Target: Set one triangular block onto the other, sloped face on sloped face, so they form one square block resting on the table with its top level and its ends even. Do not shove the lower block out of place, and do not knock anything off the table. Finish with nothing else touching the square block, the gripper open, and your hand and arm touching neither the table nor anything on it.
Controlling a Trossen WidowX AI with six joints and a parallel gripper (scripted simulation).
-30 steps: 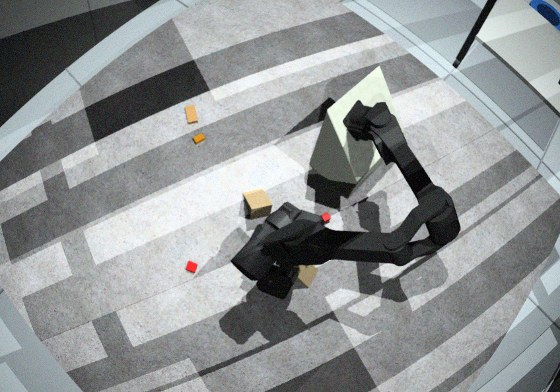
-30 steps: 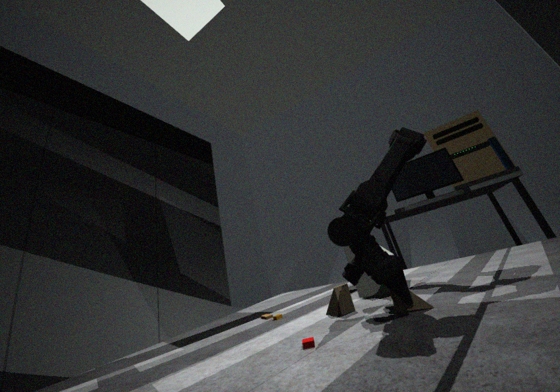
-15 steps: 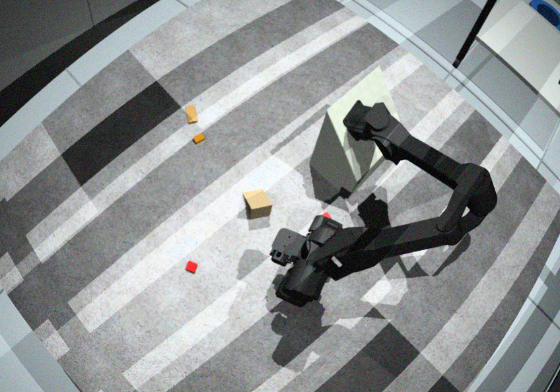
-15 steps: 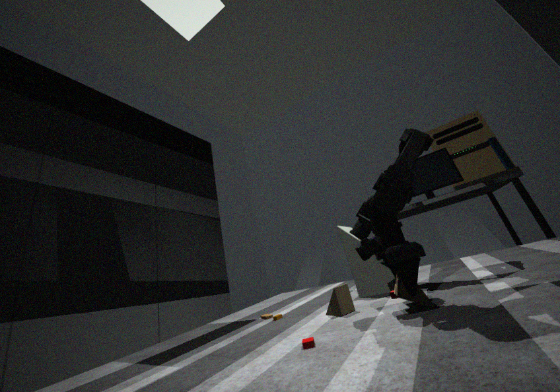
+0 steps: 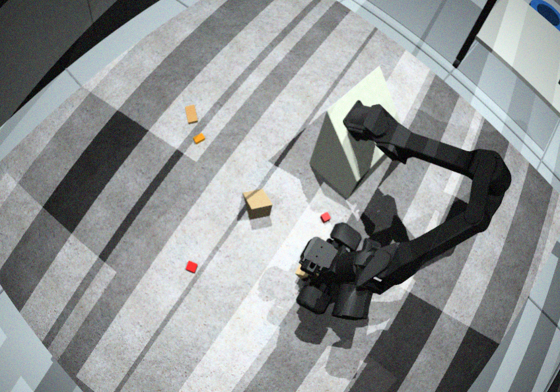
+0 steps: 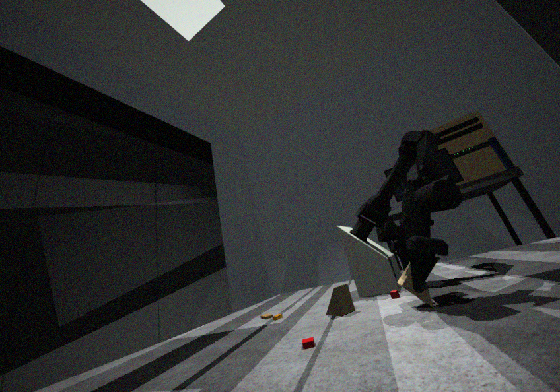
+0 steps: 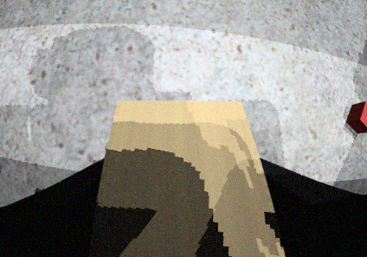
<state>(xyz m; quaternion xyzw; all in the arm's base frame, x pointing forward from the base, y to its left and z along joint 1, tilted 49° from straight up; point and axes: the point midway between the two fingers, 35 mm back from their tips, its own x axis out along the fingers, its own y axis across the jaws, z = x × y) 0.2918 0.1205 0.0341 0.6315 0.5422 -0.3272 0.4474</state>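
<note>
My gripper tip is 130 mm past the red cube, 40 mm to the left of it and 30 mm above it. The rest, counted from my gripper tip: yellow block (120 mm behind, 380 mm to the right, 30 mm below).
</note>
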